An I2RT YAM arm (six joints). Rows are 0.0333 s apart.
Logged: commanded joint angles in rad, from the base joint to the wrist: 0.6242 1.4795 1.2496 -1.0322 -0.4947 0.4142; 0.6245 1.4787 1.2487 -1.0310 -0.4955 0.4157; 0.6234 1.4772 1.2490 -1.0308 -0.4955 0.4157; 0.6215 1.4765 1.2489 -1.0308 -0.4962 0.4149; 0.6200 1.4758 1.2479 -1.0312 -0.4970 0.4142; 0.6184 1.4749 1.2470 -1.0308 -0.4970 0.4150; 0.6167 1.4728 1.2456 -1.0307 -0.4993 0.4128; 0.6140 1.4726 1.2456 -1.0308 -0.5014 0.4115; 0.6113 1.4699 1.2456 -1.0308 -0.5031 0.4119; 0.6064 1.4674 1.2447 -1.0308 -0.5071 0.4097; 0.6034 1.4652 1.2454 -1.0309 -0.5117 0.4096; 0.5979 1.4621 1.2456 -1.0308 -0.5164 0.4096; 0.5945 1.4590 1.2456 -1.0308 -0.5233 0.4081; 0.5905 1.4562 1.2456 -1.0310 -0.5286 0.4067; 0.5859 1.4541 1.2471 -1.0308 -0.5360 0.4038; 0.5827 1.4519 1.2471 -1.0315 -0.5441 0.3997; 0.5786 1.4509 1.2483 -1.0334 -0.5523 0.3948; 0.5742 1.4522 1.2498 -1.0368 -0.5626 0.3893; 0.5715 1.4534 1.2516 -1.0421 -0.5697 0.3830; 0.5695 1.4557 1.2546 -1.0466 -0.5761 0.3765; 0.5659 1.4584 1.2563 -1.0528 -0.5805 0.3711
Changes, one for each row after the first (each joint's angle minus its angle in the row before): 0.0003 -0.0008 -0.0009 0.0012 -0.0008 0.0015; -0.0011 -0.0015 0.0003 0.0002 0.0000 0.0000; -0.0019 -0.0007 -0.0001 0.0000 -0.0007 -0.0008; -0.0015 -0.0007 -0.0010 -0.0004 -0.0008 -0.0007; -0.0016 -0.0009 -0.0009 0.0004 0.0000 0.0008; -0.0017 -0.0021 -0.0014 0.0001 -0.0023 -0.0022; -0.0027 -0.0002 0.0000 -0.0001 -0.0021 -0.0013; -0.0027 -0.0027 0.0000 0.0000 -0.0017 0.0004; -0.0049 -0.0025 -0.0009 0.0000 -0.0040 -0.0022; -0.0030 -0.0022 0.0007 -0.0001 -0.0046 -0.0001; -0.0055 -0.0031 0.0002 0.0001 -0.0047 0.0000; -0.0034 -0.0031 0.0000 0.0000 -0.0069 -0.0015; -0.0040 -0.0028 0.0000 -0.0002 -0.0053 -0.0014; -0.0046 -0.0021 0.0015 0.0002 -0.0074 -0.0029; -0.0032 -0.0022 0.0000 -0.0007 -0.0081 -0.0041; -0.0041 -0.0010 0.0012 -0.0019 -0.0082 -0.0049; -0.0044 0.0013 0.0015 -0.0034 -0.0103 -0.0055; -0.0027 0.0012 0.0018 -0.0053 -0.0071 -0.0063; -0.0020 0.0023 0.0030 -0.0045 -0.0064 -0.0065; -0.0036 0.0027 0.0017 -0.0062 -0.0044 -0.0054
